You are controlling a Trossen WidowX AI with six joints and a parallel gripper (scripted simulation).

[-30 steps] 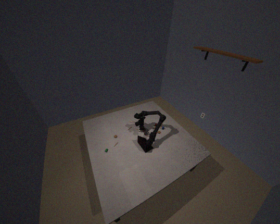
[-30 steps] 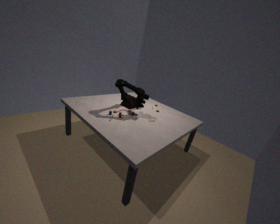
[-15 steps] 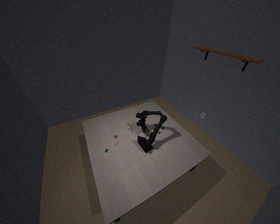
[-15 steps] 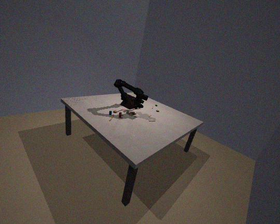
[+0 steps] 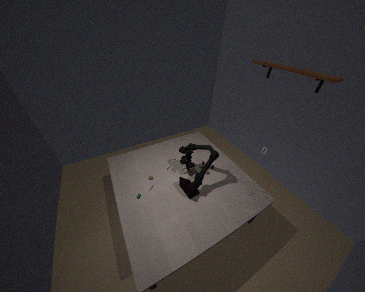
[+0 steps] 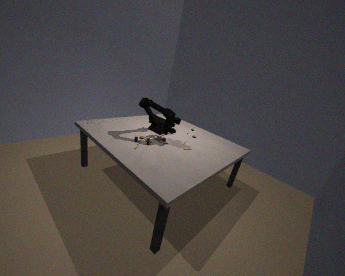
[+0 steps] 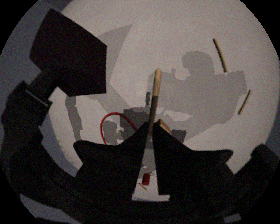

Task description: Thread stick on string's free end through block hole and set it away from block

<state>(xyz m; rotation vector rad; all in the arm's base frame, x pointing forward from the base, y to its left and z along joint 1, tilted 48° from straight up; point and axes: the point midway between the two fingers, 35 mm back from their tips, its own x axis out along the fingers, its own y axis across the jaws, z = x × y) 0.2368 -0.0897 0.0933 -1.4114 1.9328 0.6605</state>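
My gripper tip is 1 cm short of the wooden block, 3 cm to the left of it and 4 cm above it. From my gripper tip the other things lie so: red object 2 cm behind, 22 cm to the right, 4 cm below; then button 14 cm behind, 17 cm to the right, 5 cm below; then thin wooden stick 1 cm to the left.
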